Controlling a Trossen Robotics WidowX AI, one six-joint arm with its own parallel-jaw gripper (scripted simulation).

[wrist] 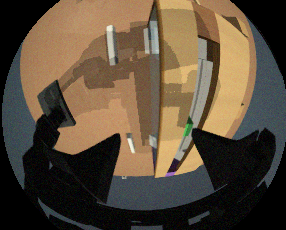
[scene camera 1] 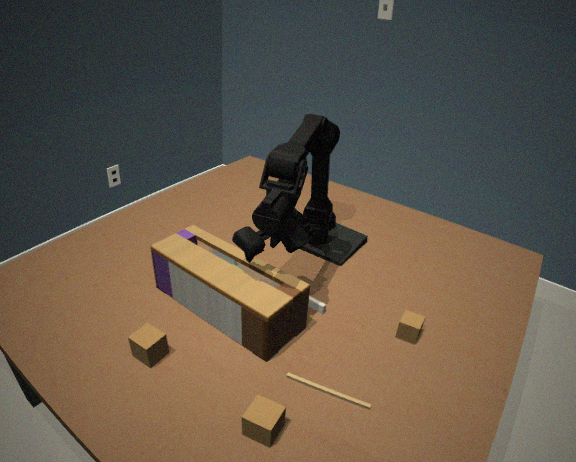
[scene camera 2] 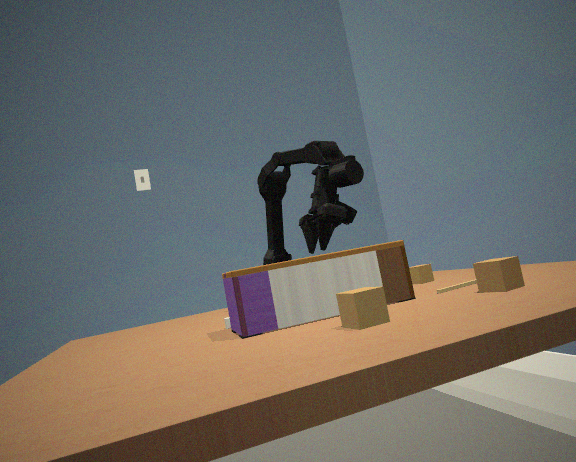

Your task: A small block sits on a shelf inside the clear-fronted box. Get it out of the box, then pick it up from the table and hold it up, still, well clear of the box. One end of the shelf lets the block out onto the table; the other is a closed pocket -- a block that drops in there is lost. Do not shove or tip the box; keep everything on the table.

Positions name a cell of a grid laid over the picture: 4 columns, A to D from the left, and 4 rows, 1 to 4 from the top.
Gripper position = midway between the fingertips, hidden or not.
Note:
I see my gripper (scene camera 2: C3) and a long wooden box (scene camera 1: B3).
The long wooden box is seen too in the wrist view (wrist: C2). My gripper also shows in the wrist view (wrist: C3) and in scene camera 1 (scene camera 1: B3).

